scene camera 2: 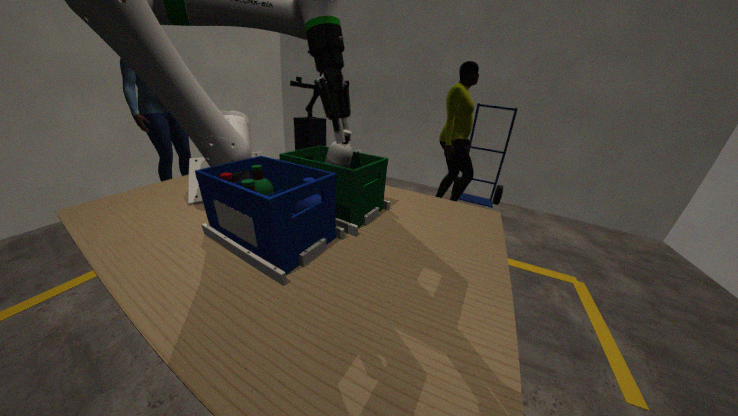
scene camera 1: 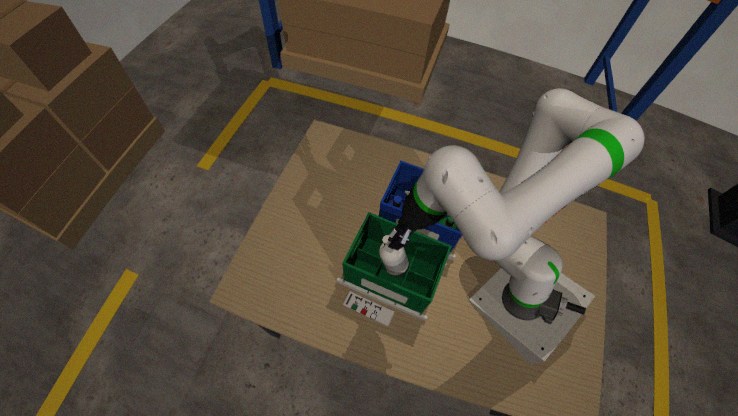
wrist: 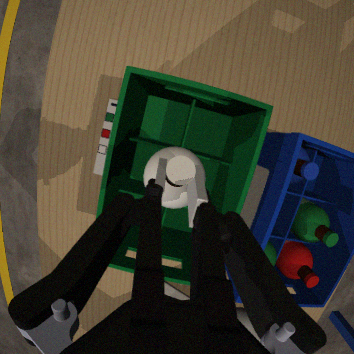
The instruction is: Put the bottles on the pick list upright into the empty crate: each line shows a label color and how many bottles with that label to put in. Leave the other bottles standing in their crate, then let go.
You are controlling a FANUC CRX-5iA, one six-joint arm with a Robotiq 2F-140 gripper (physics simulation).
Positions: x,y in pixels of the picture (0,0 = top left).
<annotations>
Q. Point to a green bottle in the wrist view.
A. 311,223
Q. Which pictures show my gripper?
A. Scene camera 2, scene camera 1 and the wrist view: all of them.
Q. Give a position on a white bottle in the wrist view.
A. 180,170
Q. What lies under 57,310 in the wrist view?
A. My gripper.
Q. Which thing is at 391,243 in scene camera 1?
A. My gripper.
</annotations>
